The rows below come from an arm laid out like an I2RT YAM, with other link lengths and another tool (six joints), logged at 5 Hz.
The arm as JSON. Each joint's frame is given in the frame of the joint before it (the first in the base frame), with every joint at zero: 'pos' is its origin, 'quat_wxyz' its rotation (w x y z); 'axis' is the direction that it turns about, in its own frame. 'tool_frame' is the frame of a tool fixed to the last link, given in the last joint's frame.
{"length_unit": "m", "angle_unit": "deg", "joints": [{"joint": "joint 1", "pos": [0.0, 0.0, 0.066], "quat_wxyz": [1.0, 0.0, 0.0, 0.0], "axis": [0.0, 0.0, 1.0]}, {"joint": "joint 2", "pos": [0.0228, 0.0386, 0.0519], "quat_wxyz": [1.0, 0.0, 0.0, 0.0], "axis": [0.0, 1.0, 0.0]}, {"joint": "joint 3", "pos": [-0.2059, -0.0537, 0.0], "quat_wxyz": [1.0, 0.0, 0.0, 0.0], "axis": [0.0, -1.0, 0.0]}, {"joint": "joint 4", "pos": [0.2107, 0.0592, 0.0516], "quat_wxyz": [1.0, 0.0, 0.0, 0.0], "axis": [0.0, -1.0, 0.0]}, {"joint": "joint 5", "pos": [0.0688, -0.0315, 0.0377], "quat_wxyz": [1.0, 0.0, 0.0, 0.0], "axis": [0.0, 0.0, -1.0]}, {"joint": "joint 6", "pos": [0.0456, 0.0, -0.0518], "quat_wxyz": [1.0, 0.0, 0.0, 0.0], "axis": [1.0, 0.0, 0.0]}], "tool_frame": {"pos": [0.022, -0.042, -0.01], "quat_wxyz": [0.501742, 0.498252, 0.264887, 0.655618]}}
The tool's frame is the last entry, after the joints.
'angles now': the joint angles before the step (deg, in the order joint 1, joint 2, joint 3, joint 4, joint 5, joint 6). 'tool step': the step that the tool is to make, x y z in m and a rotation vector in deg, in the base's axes. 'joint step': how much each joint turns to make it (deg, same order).
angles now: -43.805, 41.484, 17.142, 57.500, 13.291, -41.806
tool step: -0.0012, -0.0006, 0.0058, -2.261, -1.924, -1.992
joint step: -0.125, 2.877, 0.851, 5.305, 1.364, -1.349
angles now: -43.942, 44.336, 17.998, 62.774, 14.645, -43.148
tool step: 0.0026, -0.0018, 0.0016, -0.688, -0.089, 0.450
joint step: -0.048, 1.734, 0.619, 1.670, -0.658, -0.051
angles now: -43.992, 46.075, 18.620, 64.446, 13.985, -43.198
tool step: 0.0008, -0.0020, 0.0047, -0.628, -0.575, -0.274
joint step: -0.284, 1.285, 1.303, 0.840, -0.038, -0.035
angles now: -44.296, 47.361, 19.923, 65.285, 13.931, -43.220
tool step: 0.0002, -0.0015, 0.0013, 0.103, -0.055, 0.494
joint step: -0.402, 0.064, 0.464, -0.587, -0.640, 0.656
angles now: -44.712, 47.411, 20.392, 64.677, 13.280, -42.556
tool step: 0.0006, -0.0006, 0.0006, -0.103, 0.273, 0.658
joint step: -0.225, -0.078, 0.149, -0.422, -0.862, 0.336
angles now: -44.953, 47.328, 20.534, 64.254, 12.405, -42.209
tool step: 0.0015, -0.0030, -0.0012, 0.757, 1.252, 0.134
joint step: -0.523, 0.340, 0.369, -1.471, -0.739, 0.111
